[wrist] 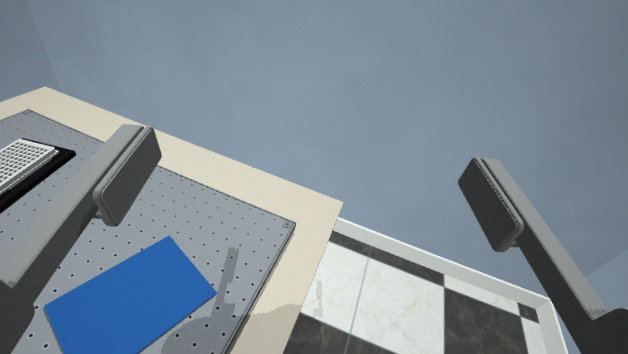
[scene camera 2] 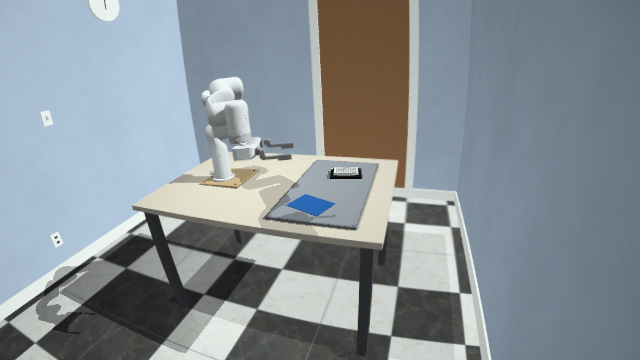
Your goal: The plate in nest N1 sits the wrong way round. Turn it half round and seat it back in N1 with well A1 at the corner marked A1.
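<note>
The white well plate (scene camera 2: pixel 346 171) (wrist: pixel 22 156) sits flat in a black nest (scene camera 2: pixel 360 176) (wrist: pixel 62 159) near the back of the grey board. In the wrist view it is at the left edge and partly cut off. The corner marks and well A1 are too small to read. My gripper (scene camera 2: pixel 291 151) (wrist: pixel 309 191) is open and empty, its fingers wide apart. It points sideways, above the table and to the left of the plate in the scene view, well apart from it.
The grey perforated board (scene camera 2: pixel 345 200) (wrist: pixel 200 200) lies on the pale table (scene camera 2: pixel 200 200) (wrist: pixel 250 180). A flat blue rectangle (scene camera 2: pixel 311 205) (wrist: pixel 132 295) lies on the board's near part. The arm's wooden base plate (scene camera 2: pixel 245 177) is at the table's left side. Walls stand behind and to the right.
</note>
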